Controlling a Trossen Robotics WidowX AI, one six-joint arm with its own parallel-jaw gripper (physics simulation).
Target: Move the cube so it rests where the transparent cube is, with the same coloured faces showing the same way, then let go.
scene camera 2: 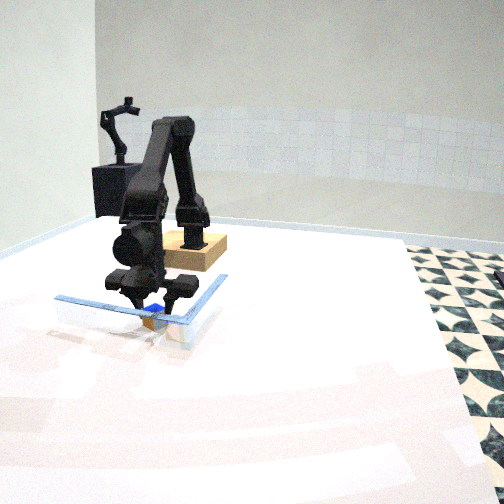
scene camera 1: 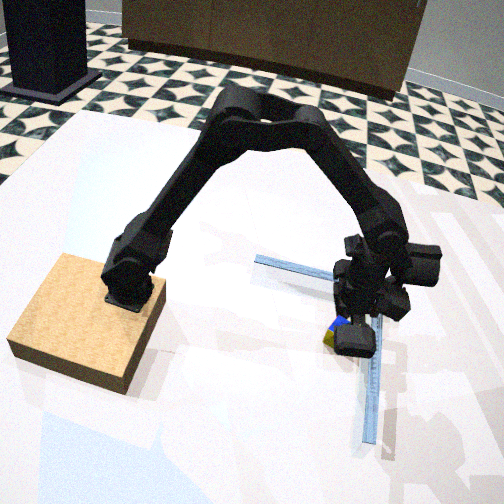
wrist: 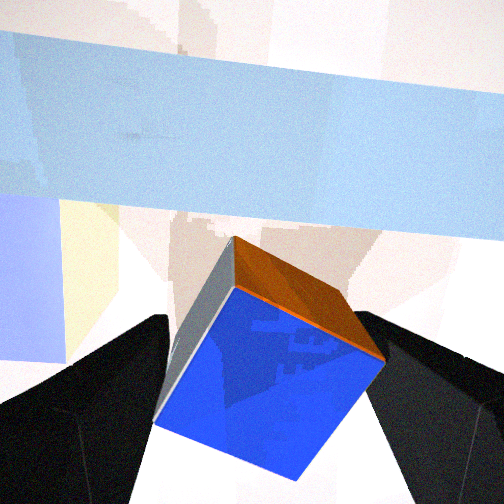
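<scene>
The cube [wrist: 270, 385] [scene camera 1: 334, 327] [scene camera 2: 154, 308] has a blue face turned up, an orange face and a grey face in the wrist view, and a yellow side in scene camera 1. My gripper [wrist: 260, 350] [scene camera 1: 345, 331] [scene camera 2: 153, 306] is shut on the cube, one black finger on each side, low over the white table. The cube sits turned at an angle between the fingers. The transparent cube [wrist: 45, 275] shows pale blue and pale yellow faces at the left edge of the wrist view, close beside the left finger. Whether the cube touches the table I cannot tell.
An L-shaped light blue strip [scene camera 1: 372, 395] [scene camera 2: 100, 303] [wrist: 250, 145] lies on the table just beyond the cube. The arm stands on a wooden block [scene camera 1: 65, 320] [scene camera 2: 195, 257]. A black pedestal [scene camera 1: 45, 45] [scene camera 2: 107, 187] and a brown cabinet [scene camera 1: 270, 30] stand beyond the table.
</scene>
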